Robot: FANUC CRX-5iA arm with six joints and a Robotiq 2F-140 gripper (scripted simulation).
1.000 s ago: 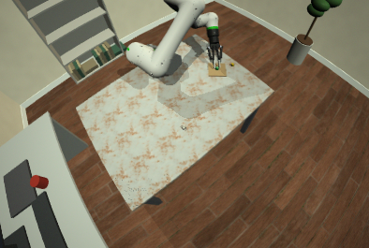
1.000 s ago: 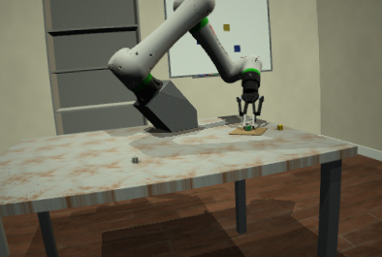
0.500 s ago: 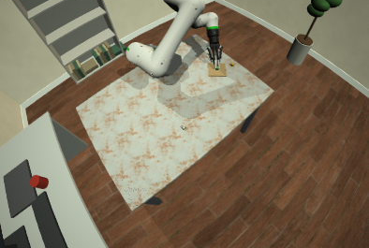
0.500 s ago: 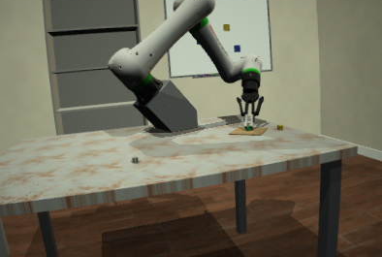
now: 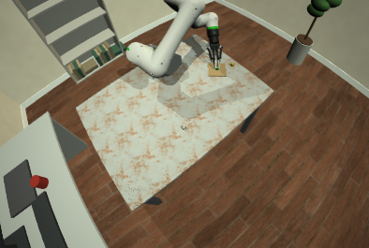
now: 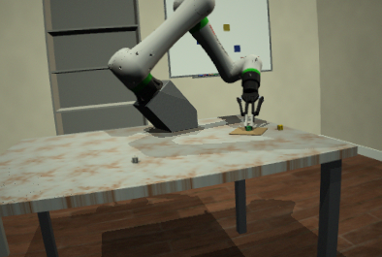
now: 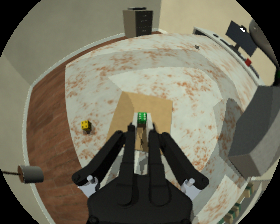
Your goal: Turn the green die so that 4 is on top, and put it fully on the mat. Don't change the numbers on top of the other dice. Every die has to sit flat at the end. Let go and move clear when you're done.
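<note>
Now: the green die 20 mm to the right of my hand, 20 mm below it and 20 mm ahead of it. Also, from my hand: tan mat: 40 mm below, 20 mm to the right, 20 mm ahead; then grey die: 560 mm to the right, 170 mm ahead, 30 mm below; then yellow die: 110 mm to the left, 90 mm ahead, 30 mm below.
</note>
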